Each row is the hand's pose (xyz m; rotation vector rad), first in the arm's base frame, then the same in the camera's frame.
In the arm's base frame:
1: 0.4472 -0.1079 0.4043 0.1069 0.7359 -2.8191
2: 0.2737 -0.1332 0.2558 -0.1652 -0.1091 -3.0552
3: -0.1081 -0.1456 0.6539 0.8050 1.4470 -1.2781
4: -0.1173 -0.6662 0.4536 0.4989 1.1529 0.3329
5: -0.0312 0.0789 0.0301 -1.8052 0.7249 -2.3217
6: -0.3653 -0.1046 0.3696 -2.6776 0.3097 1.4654
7: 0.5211 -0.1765 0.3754 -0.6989 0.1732 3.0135
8: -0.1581 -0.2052 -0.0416 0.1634 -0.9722 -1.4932
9: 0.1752 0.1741 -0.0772 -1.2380 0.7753 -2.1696
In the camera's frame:
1: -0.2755 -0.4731 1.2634 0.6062 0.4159 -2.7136
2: -0.3800 -0.5276 1.0662 0.4255 -0.3794 -3.0278
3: -0.8848 -0.4913 1.2860 0.8835 1.0195 -1.1411
4: -0.8309 -1.0368 1.1825 0.2719 0.7922 0.3214
5: -0.5704 -0.3646 0.7110 -1.3296 0.4841 -2.6801
6: -1.0133 -0.5046 0.9227 2.9504 -0.3974 -0.8988
7: -0.1980 -0.5426 1.2760 -1.2832 0.4000 2.8143
8: -0.6679 -0.6608 0.6425 0.3495 -1.4003 -1.3968
9: -0.3362 -0.2800 0.6765 -0.8407 0.4397 -2.4040

